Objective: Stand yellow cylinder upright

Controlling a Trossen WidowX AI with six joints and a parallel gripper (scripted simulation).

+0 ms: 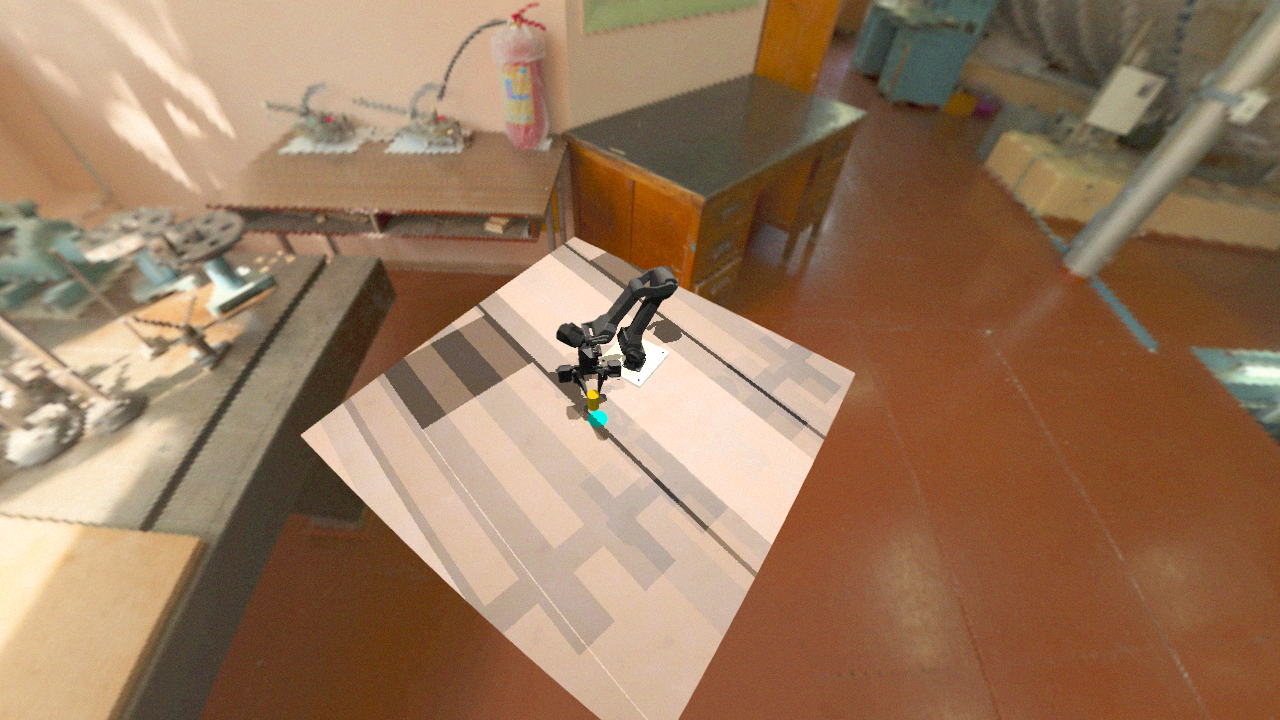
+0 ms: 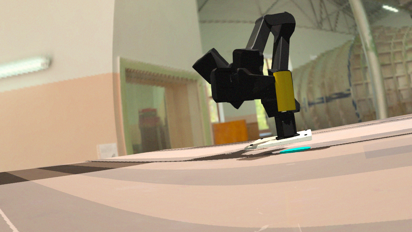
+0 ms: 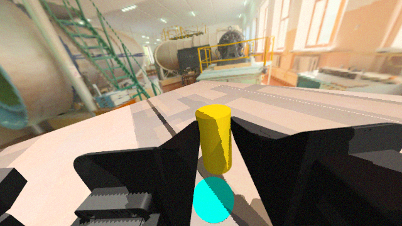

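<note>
My gripper tip is 130 mm above the cyan circle, 10 mm to the right of it and 10 mm past it. From my gripper tip the other things lie so: yellow cylinder 20 mm below.
</note>
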